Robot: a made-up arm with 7 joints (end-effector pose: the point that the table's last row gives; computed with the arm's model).
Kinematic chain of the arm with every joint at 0, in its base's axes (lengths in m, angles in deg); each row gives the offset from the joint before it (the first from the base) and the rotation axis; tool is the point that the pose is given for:
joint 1: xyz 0 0 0.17 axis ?
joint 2: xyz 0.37 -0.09 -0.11 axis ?
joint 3: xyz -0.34 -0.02 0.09 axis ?
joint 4: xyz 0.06 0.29 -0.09 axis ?
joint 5: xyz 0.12 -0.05 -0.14 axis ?
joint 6: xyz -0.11 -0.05 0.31 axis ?
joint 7: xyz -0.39 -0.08 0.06 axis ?
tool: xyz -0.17 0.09 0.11
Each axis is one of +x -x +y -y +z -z.
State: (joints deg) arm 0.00 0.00 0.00 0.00 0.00 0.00 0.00
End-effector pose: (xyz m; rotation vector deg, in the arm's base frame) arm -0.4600 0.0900 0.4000 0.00 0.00 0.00
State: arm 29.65 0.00 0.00 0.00 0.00 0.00 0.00
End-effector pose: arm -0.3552 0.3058 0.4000 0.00 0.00 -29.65
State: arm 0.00 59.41 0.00 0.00 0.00 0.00 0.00
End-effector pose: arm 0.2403 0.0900 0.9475 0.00 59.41 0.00
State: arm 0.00 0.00 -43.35 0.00 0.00 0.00 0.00
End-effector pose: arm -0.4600 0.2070 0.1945 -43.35 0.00 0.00
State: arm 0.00 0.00 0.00 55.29 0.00 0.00 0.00
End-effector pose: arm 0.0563 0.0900 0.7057 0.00 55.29 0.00
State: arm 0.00 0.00 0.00 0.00 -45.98 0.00 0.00
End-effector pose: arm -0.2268 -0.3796 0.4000 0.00 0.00 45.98
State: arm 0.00 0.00 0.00 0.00 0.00 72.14 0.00
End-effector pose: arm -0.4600 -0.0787 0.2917 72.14 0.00 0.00
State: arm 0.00 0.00 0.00 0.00 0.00 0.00 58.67
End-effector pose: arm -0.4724 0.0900 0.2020 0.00 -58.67 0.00
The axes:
joint 1: -z
joint 2: +y
joint 3: +x
joint 4: +y
joint 5: -z
joint 6: +x
joint 7: -y

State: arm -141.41 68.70 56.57 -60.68 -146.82 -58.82 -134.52
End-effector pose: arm -0.1994 0.6147 0.4447 -88.08 -66.63 106.05
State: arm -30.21 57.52 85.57 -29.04 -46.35 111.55 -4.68
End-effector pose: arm -0.0977 -0.1311 0.3049 173.40 21.97 -1.34
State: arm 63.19 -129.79 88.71 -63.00 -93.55 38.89 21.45
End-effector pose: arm 0.0577 -0.9666 -0.0088 83.69 94.71 -115.06
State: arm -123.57 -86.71 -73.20 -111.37 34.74 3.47 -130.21
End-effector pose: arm -0.1178 0.7740 -0.4519 34.57 -65.13 82.31
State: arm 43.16 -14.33 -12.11 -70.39 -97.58 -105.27 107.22
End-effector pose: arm -0.2739 -0.1825 0.4325 63.64 16.43 -116.09
